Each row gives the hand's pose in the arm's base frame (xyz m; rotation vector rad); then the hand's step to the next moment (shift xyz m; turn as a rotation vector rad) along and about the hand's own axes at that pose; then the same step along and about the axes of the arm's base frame.
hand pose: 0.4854 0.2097 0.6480 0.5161 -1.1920 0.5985
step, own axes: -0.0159 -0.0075 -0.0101 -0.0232 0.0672 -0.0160
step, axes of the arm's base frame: 0.0081 -0.0014 -0.0186 -0.0399 0.0565 -0.0230
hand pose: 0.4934 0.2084 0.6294 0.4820 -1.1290 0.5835
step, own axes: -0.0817 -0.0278 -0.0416 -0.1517 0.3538 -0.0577
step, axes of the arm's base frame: 0.0216 -0.0101 -0.0928 -0.2378 0.2750 -0.1390
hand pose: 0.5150 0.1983 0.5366 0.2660 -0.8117 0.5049
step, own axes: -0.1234 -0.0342 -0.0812 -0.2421 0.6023 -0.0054
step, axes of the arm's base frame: -0.0029 -0.0358 -0.1473 -0.4534 0.4352 -0.1628
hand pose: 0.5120 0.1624 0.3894 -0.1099 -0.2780 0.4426
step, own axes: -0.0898 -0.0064 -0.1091 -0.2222 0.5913 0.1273
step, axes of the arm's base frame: -0.0437 -0.0498 -0.1249 -0.4699 0.4399 -0.0293
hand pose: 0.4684 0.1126 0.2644 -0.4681 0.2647 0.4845
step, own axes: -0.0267 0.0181 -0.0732 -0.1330 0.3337 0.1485
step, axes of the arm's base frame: -0.0417 -0.0319 -0.0603 -0.2615 0.2829 0.0522
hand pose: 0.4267 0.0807 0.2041 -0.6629 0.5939 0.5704
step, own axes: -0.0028 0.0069 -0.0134 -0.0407 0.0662 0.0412
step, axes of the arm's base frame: -0.0107 -0.0057 -0.0094 -0.0580 0.0602 0.0273
